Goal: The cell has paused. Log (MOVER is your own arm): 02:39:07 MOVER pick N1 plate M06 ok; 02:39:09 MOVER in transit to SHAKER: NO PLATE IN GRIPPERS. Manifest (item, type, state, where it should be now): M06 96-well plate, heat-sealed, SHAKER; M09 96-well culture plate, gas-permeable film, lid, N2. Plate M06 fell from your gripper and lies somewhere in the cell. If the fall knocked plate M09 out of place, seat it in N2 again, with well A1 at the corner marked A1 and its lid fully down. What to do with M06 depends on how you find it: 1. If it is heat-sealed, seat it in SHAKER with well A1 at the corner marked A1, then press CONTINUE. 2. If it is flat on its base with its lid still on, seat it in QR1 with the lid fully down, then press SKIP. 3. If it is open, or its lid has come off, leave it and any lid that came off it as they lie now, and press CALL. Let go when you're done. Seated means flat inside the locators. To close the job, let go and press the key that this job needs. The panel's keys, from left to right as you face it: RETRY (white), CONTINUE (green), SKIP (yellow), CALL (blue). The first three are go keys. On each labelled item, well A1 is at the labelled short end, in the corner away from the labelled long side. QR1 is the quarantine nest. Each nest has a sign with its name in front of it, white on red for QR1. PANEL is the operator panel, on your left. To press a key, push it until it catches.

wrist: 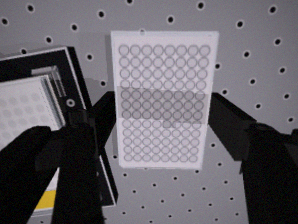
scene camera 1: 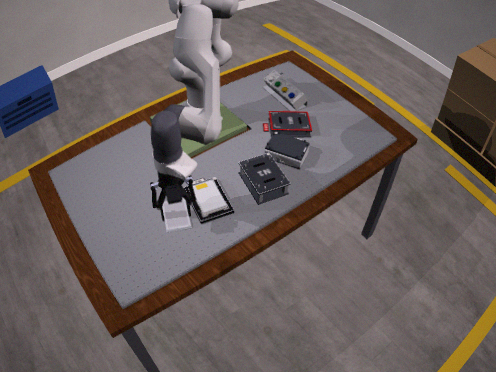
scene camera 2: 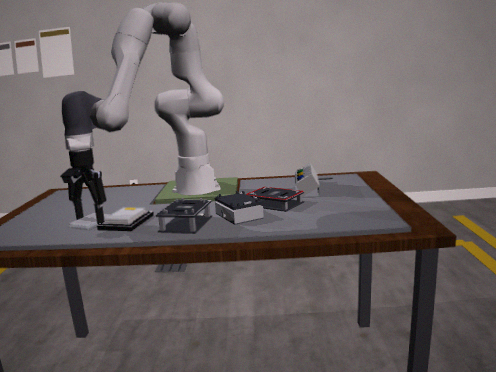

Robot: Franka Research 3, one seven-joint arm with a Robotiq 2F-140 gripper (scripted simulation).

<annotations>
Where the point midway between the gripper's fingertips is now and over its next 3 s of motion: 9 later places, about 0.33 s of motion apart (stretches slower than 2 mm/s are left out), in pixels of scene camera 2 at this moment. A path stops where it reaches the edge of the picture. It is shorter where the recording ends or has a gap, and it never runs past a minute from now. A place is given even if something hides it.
The gripper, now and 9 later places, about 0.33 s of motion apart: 90,222; 90,221; 89,219; 89,218; 89,217; 89,216; 88,214; 87,211; 87,206; 85,199
</annotations>
